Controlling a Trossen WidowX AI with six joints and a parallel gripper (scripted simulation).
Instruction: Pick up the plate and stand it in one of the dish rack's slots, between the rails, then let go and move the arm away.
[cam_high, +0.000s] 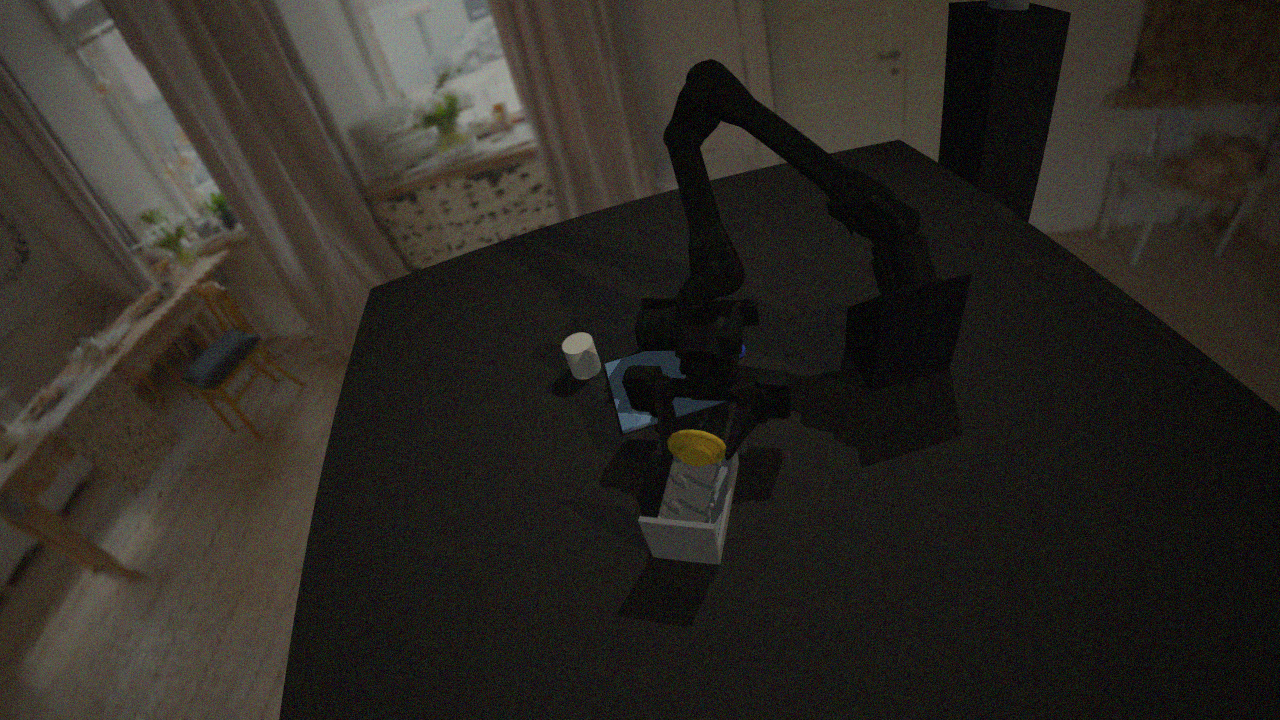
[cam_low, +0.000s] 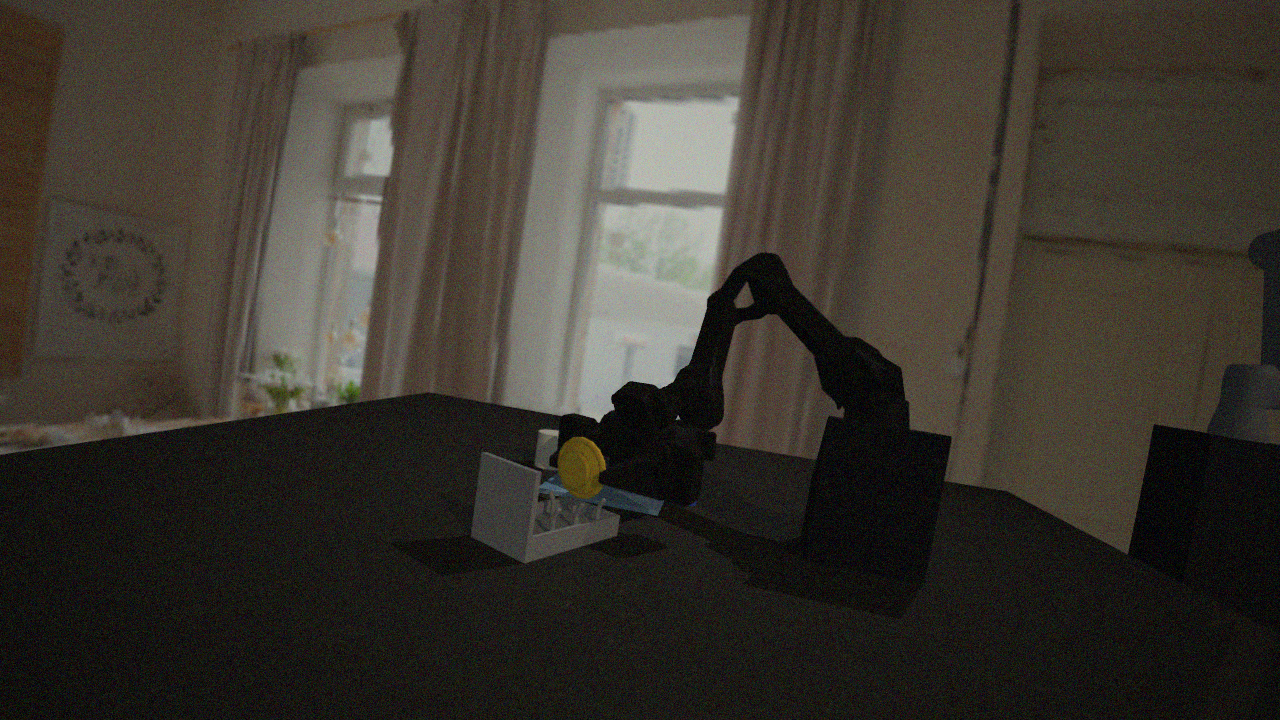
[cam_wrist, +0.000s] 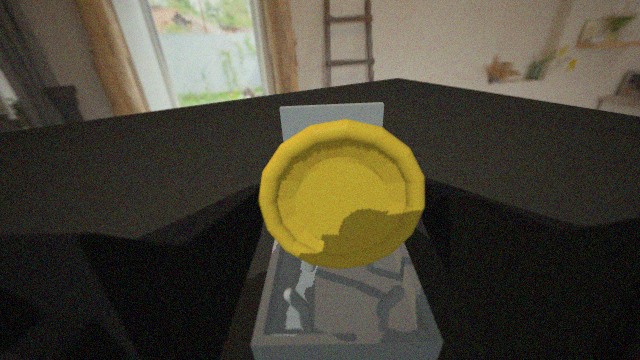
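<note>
My gripper tip is now 1 cm to the left of the yellow plate. The rest, counted from my gripper tip: light blue mat 18 cm to the right, 6 cm below, 2 cm ahead; then dish rack 4 cm below, 2 cm to the left, 1 cm ahead; then blue spoon 23 cm to the right, 8 cm behind, 6 cm below.
</note>
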